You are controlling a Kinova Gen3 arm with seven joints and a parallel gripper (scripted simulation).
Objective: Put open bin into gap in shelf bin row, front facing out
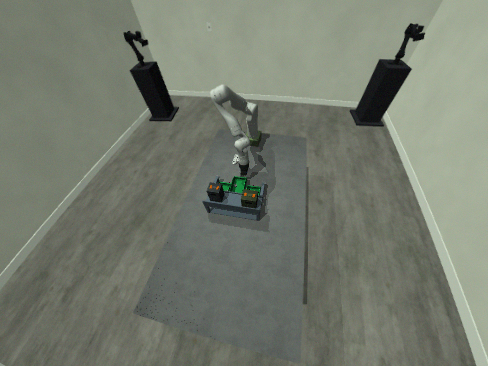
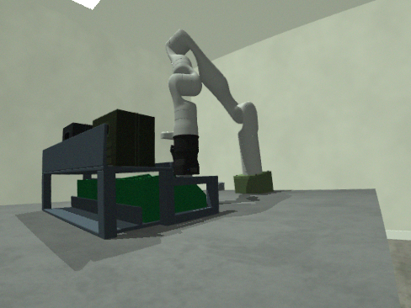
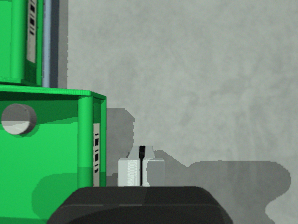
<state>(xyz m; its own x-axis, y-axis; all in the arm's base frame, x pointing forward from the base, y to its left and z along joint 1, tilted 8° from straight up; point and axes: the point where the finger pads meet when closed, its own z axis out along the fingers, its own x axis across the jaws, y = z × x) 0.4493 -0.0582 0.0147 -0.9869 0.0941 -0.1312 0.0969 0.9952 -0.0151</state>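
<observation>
My gripper is now 8 cm short of the blue-grey edge strip and 3 cm above it.
</observation>
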